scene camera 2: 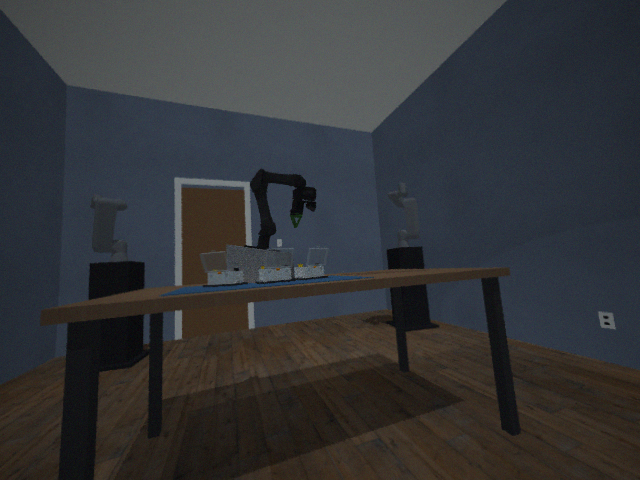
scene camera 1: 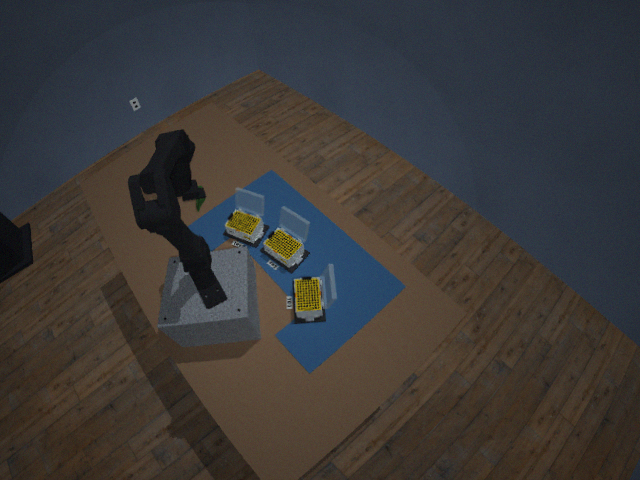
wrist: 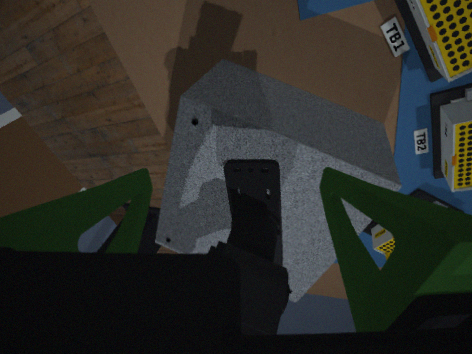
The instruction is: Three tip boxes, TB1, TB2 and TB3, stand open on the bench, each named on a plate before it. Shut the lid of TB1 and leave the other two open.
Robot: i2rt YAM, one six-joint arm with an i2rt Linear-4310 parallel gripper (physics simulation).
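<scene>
TB1 is a pale box with a yellow rack. Its clear lid stands up, open. Its plate reads TB1 in the wrist view. TB2 is beside it, its lid raised. TB3 stands at the other end of the row, its lid raised too. My gripper has green fingers. It is open and empty, high above the bench and to the side of TB1, apart from all the boxes.
The arm stands on a grey speckled block, next to the row of boxes. The boxes stand on a blue mat on the brown bench. Dark pedestals with other arms stand beyond the bench.
</scene>
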